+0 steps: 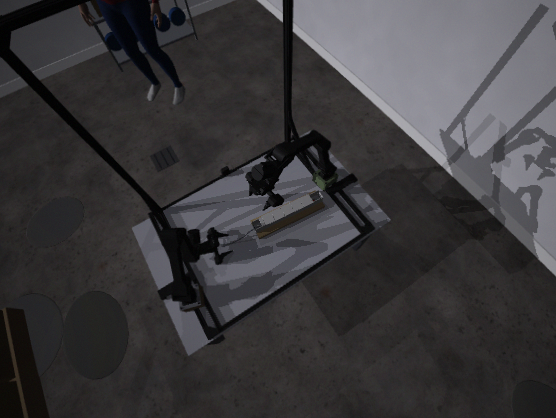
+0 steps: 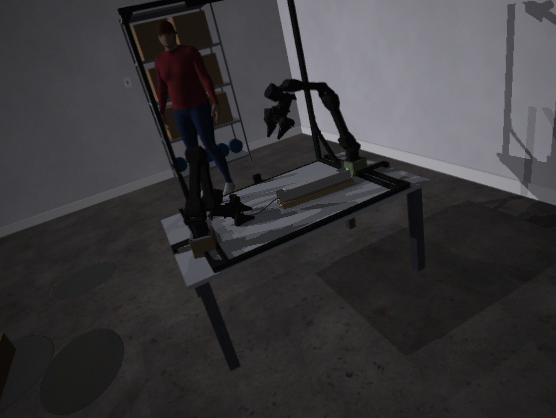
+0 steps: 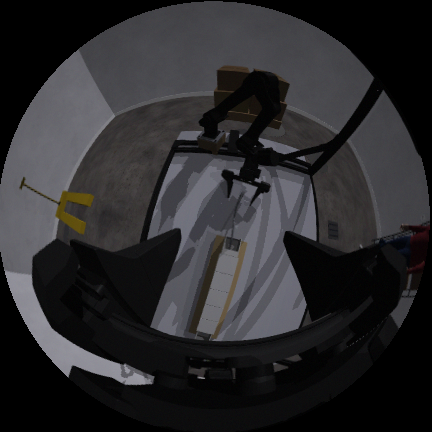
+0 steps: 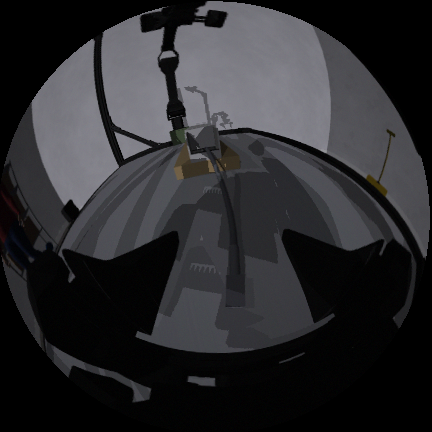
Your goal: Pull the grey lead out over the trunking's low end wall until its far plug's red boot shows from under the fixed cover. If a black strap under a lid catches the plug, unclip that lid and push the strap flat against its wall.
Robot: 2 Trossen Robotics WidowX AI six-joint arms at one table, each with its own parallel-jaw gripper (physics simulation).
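Where they show: left gripper, fingertip midpoint: [image 1: 256, 203] [image 2: 273, 138] [image 3: 234, 235]; right gripper, fingertip midpoint: [image 1: 230, 242] [image 2: 253, 213] [image 3: 238, 201] [image 4: 232, 235]; left arm's base, origin of the base link: [image 1: 325, 174] [image 2: 353, 159] [image 3: 218, 360] [image 4: 178, 128]; right arm's base, origin of the base link: [image 1: 188, 296] [image 2: 200, 233] [image 3: 211, 133].
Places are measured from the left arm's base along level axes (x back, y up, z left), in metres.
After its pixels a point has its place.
The white trunking [image 1: 286, 211] {x -0.316, y 0.003, z 0.032 m} [image 2: 316, 185] {x -0.311, y -0.015, z 0.056 m} [image 3: 220, 281] [image 4: 205, 142] has several closed lids in a row and lies along wooden side pieces. The grey lead [image 1: 243, 237] {x -0.566, y -0.051, z -0.024 m} [image 2: 270, 203] {x -0.546, y -0.042, z -0.019 m} [image 3: 232, 220] {x -0.557, y -0.045, z -0.023 m} [image 4: 229, 210] {x -0.610, y -0.064, z -0.034 m} comes out over its near end wall and runs to a dark grey plug [image 4: 235, 290] {x -0.675, y -0.066, z -0.060 m} on the table. My right gripper [image 1: 229, 243] {x -0.637, y -0.064, z -0.044 m} [image 2: 252, 212] {x -0.637, y -0.064, z -0.044 m} [image 3: 238, 201] {x -0.637, y -0.064, z -0.044 m} [image 4: 232, 235] {x -0.637, y -0.064, z -0.044 m} is open, low over the table, the plug and lead end lying between its spread fingers without touching them. My left gripper [image 1: 257, 202] {x -0.467, y 0.274, z 0.014 m} [image 2: 274, 136] {x -0.467, y 0.274, z 0.014 m} [image 3: 234, 235] {x -0.467, y 0.274, z 0.014 m} is open, high above the trunking. No red boot or black strap shows.
The white table [image 1: 295, 260] {x -0.437, y -0.075, z 0.245 m} [image 2: 240, 245] {x -0.820, y -0.074, z 0.168 m} has black rails along its edges. A black frame post [image 1: 287, 75] {x 0.011, y 0.430, z -0.344 m} [image 2: 303, 65] {x 0.013, y 0.513, z -0.332 m} rises by the left arm's green base block [image 1: 325, 179] {x -0.027, y 0.004, z 0.024 m} [image 2: 354, 167] {x -0.041, y -0.024, z 0.050 m}. A person [image 2: 182, 85] stands behind the table, near a shelf unit.
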